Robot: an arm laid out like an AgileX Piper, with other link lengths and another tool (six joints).
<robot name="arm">
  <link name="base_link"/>
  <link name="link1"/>
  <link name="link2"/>
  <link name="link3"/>
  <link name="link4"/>
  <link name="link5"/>
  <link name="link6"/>
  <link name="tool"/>
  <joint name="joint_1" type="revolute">
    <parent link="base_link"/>
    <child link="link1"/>
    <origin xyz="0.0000 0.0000 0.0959" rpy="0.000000 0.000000 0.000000"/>
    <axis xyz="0 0 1"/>
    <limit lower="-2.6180" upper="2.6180"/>
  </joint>
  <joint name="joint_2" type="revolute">
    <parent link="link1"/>
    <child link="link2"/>
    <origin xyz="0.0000 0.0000 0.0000" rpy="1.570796 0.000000 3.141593"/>
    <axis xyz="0 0 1"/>
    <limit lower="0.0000" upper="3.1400"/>
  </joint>
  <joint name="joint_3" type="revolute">
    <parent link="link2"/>
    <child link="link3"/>
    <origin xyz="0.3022 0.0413 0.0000" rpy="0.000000 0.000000 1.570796"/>
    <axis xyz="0 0 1"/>
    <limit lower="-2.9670" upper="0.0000"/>
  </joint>
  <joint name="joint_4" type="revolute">
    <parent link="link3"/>
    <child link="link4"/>
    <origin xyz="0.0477 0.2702 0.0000" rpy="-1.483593 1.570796 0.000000"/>
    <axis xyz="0 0 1"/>
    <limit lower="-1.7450" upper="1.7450"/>
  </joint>
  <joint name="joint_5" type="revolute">
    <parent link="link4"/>
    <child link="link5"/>
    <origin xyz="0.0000 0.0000 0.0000" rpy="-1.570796 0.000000 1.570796"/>
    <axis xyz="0 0 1"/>
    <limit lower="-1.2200" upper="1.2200"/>
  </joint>
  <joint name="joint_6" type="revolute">
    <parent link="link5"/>
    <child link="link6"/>
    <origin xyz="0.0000 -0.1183 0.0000" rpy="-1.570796 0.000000 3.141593"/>
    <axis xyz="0 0 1"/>
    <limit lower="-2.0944" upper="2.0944"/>
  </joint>
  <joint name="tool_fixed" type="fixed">
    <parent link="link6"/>
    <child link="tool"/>
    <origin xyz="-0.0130 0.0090 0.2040" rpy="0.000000 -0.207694 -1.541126"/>
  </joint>
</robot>
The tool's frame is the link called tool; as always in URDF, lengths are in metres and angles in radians.
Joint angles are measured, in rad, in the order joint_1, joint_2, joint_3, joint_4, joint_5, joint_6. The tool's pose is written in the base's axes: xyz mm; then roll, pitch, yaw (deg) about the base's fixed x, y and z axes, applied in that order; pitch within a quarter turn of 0, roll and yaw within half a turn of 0. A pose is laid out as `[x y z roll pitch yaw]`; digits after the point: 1 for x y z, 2 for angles.
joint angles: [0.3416 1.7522 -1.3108 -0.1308 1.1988 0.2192]
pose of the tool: [347.1 74.8 -5.9 177.31 18.49 97.27]
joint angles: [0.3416 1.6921 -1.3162 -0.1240 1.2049 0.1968]
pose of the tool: [351.8 78.3 16.6 174.03 17.51 97.37]
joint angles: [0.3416 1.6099 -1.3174 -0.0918 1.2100 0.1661]
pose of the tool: [352.5 88.4 45.3 169.98 15.06 97.49]
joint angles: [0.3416 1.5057 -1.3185 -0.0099 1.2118 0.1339]
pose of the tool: [347.2 112.6 81.7 165.05 9.67 97.52]
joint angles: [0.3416 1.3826 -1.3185 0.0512 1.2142 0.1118]
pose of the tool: [339.5 129.4 126.3 158.85 5.20 97.79]
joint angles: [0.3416 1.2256 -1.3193 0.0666 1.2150 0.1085]
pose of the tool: [329.2 130.7 183.1 150.19 2.55 97.46]
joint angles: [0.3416 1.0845 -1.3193 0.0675 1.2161 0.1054]
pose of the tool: [314.0 125.6 231.8 142.32 0.91 97.39]
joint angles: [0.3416 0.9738 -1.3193 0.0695 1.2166 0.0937]
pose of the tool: [297.7 120.3 268.3 136.03 -0.07 97.88]
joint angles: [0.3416 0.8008 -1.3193 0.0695 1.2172 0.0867]
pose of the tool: [265.2 108.6 320.8 126.26 -1.74 98.30]
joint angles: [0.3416 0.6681 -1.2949 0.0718 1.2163 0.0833]
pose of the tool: [235.5 98.8 345.6 120.09 -2.89 98.73]
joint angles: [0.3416 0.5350 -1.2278 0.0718 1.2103 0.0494]
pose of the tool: [208.1 88.5 348.3 115.60 -1.96 99.77]
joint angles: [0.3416 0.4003 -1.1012 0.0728 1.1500 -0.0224]
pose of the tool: [194.0 82.3 336.4 110.90 0.91 101.26]
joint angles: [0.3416 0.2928 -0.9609 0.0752 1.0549 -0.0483]
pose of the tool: [193.2 81.4 320.5 107.14 1.40 101.47]
